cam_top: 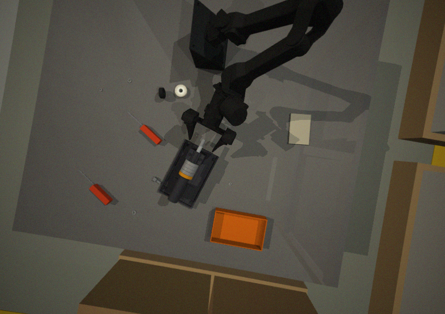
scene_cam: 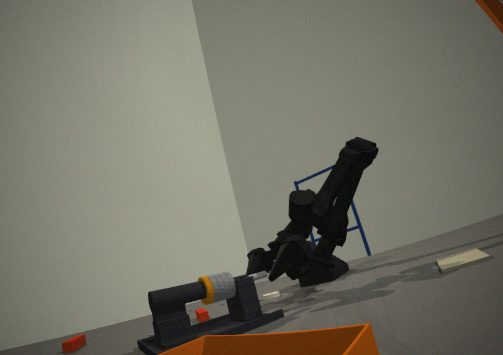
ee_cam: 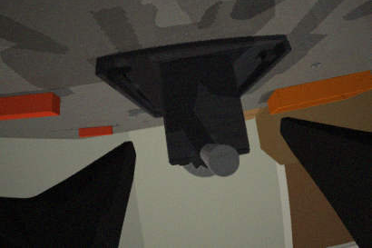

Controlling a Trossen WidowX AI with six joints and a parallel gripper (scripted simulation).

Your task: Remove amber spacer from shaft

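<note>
The shaft lies 70 mm ahead of my gripper tip, 20 mm to the right of it and 10 mm above it. From my gripper tip the other things lie so: orange tray 280 mm ahead, 210 mm to the left, 60 mm below; then black ring 160 mm behind, 200 mm to the right, 50 mm below; then amber spacer 110 mm ahead, 30 mm to the right, 10 mm above.
</note>
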